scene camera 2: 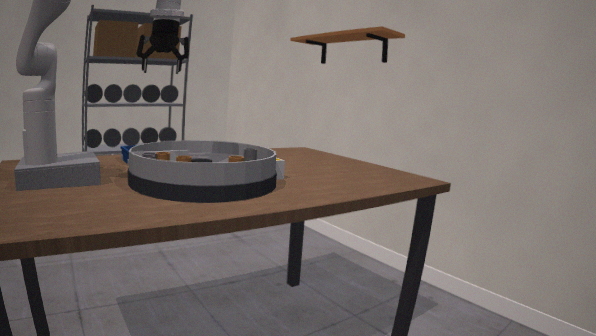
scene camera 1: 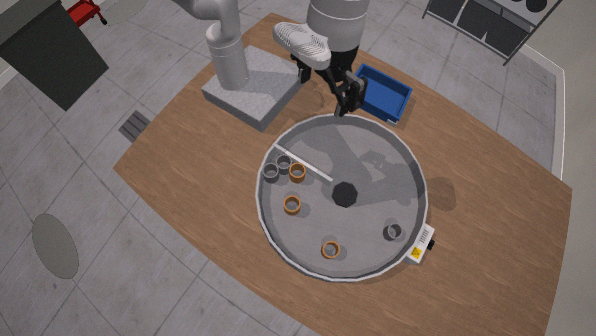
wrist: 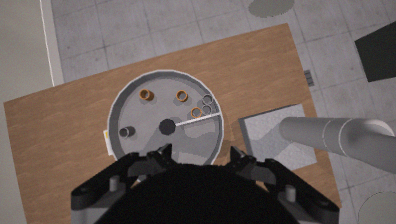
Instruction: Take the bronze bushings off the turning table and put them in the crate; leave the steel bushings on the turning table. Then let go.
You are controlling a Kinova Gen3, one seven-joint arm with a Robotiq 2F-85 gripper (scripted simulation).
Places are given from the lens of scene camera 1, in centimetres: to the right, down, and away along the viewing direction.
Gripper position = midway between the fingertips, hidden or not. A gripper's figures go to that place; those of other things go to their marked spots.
my gripper [scene camera 1: 321, 96]: 4, -12, 46
blue crate [scene camera 1: 385, 93]: 29, -25, 84
